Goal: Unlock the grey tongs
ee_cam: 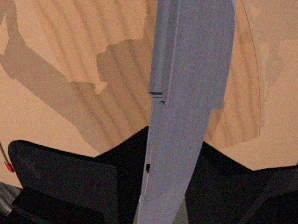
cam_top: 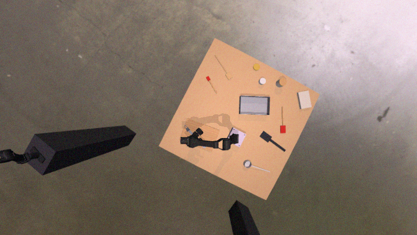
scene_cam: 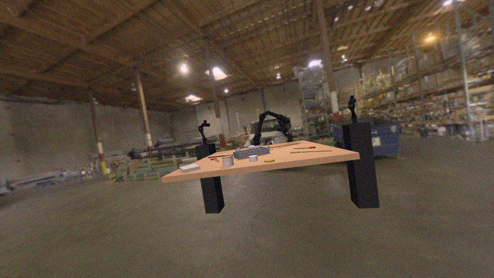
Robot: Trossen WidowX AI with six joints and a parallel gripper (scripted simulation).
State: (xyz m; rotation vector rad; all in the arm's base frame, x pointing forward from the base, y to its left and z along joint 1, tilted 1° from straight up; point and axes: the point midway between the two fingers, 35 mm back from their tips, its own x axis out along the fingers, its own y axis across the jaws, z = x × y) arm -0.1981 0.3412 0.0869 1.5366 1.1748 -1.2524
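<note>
My gripper tip is 10 mm short of the wooden board, 50 mm to the left of it and 100 mm above it. The rest, counted from my gripper tip: roasting tin: 590 mm ahead, 340 mm to the right, 80 mm below; then black spatula: 390 mm ahead, 720 mm to the right, 110 mm below; then red-headed tool: 620 mm ahead, 710 mm to the right, 100 mm below.
</note>
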